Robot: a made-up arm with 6 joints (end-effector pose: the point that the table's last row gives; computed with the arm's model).
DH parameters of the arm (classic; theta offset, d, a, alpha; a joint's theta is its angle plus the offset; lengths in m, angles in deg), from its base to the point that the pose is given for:
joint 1: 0 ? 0 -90
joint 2: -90 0 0.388 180
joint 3: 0 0 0 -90
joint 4: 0 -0.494 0 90
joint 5: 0 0.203 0 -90
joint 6: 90 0 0 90
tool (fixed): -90 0 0 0
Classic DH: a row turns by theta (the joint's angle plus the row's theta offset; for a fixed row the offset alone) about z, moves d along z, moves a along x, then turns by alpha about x.
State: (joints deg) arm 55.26 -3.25 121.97 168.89 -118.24 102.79
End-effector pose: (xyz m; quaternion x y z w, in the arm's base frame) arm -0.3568 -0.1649 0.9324 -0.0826 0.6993 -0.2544 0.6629
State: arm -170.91 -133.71 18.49 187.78 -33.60 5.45
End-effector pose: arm 0.7276 -0.0873 0.1506 -0.1094 0.0435 0.0466 0.9919
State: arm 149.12 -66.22 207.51 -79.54 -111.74 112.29
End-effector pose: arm 0.4670 -0.2363 -0.1855 0.1756 -0.5128 -0.6236 0.5633
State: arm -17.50 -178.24 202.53 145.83 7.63 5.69
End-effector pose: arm 0.4411 0.0370 0.0580 -0.9615 0.0807 -0.1476 0.2174
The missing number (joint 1, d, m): 0.164
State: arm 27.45 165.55 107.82 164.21 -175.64 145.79
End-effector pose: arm 0.2714 0.3611 -0.5999 0.2897 -0.8014 0.2487 0.4605
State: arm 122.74 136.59 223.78 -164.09 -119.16 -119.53
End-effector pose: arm -0.3516 0.1858 0.3728 0.7475 -0.4095 -0.4469 0.2718
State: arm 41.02 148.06 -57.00 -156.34 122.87 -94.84
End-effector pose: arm -0.2788 0.0039 0.1178 -0.4518 -0.2842 0.0150 0.8455
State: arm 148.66 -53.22 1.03 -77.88 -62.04 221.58
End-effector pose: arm -0.0965 0.1087 0.6813 0.2708 -0.9517 -0.0045 0.1442
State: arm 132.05 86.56 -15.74 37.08 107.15 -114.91
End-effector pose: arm -0.1488 0.4067 -0.3215 -0.1250 -0.8659 -0.4843 0.0027
